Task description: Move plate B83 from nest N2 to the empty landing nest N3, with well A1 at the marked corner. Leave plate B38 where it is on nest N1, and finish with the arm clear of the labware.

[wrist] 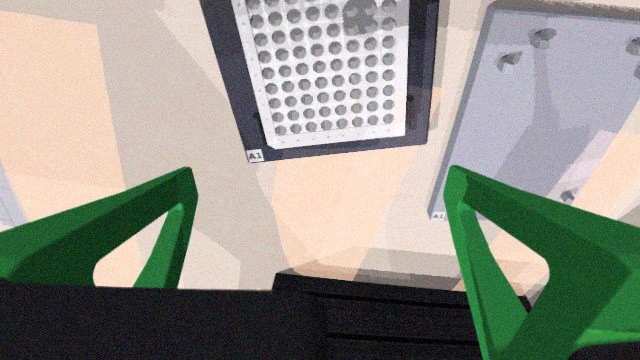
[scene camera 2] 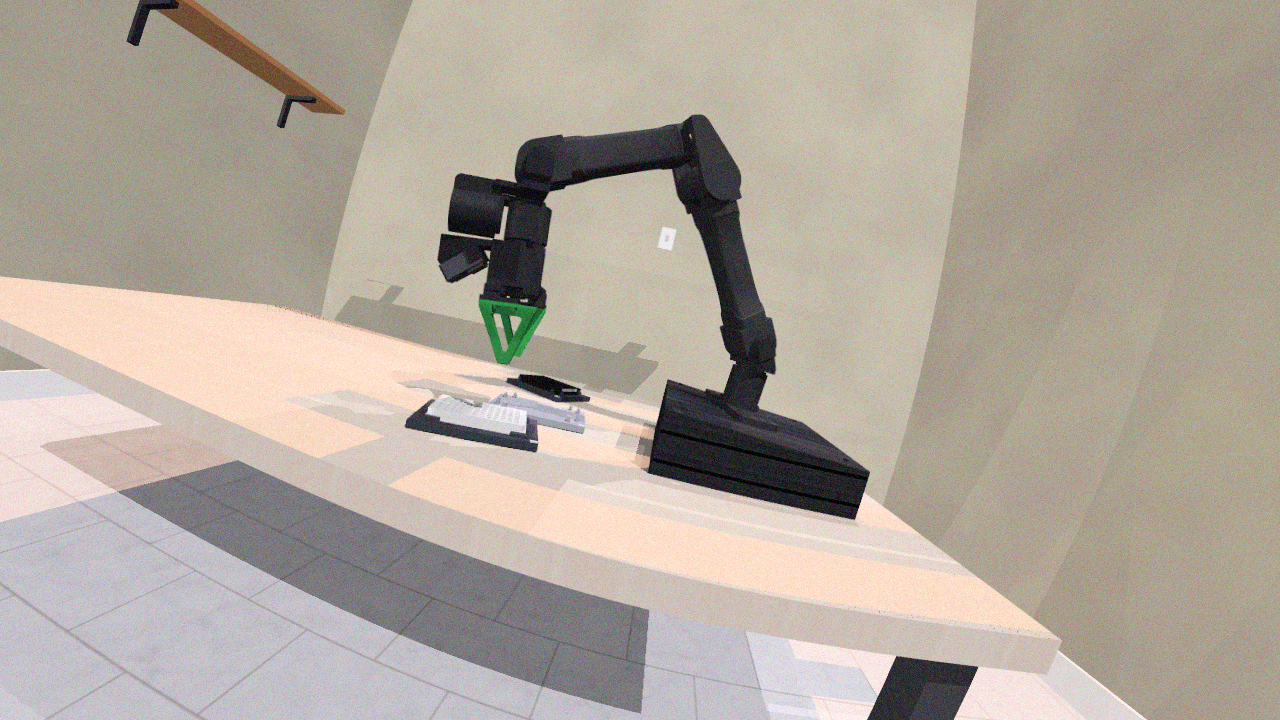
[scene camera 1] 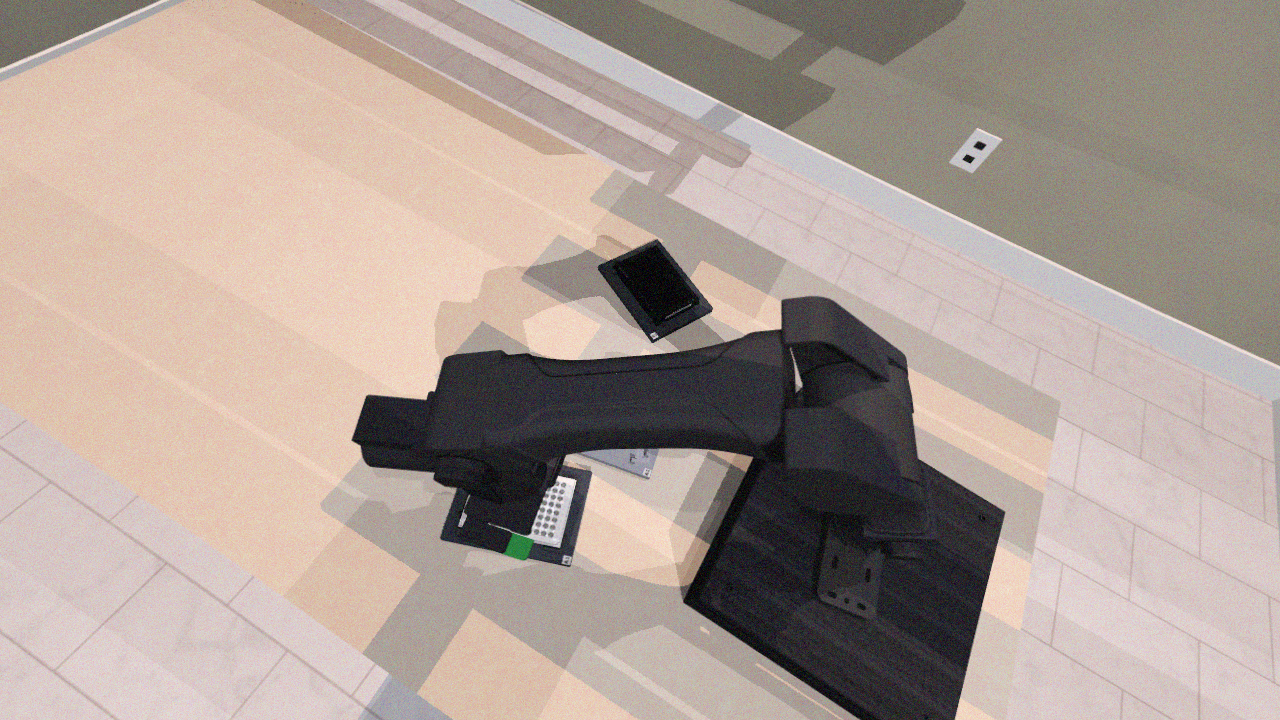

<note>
The gripper is open, with nothing in its grasp. Also in view: a grey nest.
The gripper is seen too in the wrist view and in scene camera 2.
</note>
